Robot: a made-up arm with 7 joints. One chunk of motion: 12 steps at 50 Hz.
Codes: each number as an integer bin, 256 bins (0 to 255) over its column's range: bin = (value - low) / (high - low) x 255, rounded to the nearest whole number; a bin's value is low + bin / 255 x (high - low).
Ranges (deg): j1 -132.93..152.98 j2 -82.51..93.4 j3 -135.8..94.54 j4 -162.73..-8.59 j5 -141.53..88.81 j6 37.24..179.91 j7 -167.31..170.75
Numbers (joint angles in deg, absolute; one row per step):
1: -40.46 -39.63 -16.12 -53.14 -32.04 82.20 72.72
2: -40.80 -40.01 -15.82 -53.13 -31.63 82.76 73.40
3: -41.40 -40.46 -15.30 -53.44 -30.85 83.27 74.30
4: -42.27 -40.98 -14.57 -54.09 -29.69 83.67 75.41
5: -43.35 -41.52 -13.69 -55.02 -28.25 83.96 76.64
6: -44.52 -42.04 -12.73 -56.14 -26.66 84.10 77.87
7: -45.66 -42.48 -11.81 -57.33 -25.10 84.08 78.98
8: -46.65 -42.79 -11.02 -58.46 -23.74 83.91 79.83
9: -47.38 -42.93 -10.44 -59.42 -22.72 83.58 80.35
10: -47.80 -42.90 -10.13 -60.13 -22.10 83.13 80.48
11: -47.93 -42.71 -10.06 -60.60 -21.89 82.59 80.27
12: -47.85 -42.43 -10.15 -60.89 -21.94 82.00 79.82
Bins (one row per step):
1: 82 62 132 181 121 80 181
2: 82 62 133 181 122 81 182
3: 82 61 133 181 123 82 182
4: 81 60 134 180 124 83 183
5: 80 59 135 178 125 84 184
6: 79 59 136 176 127 84 185
7: 78 58 137 174 129 84 186
8: 77 58 138 172 130 83 186
9: 76 57 139 171 132 83 187
10: 76 57 139 170 132 82 187
11: 76 58 139 169 132 81 187
12: 76 58 139 168 132 80 186

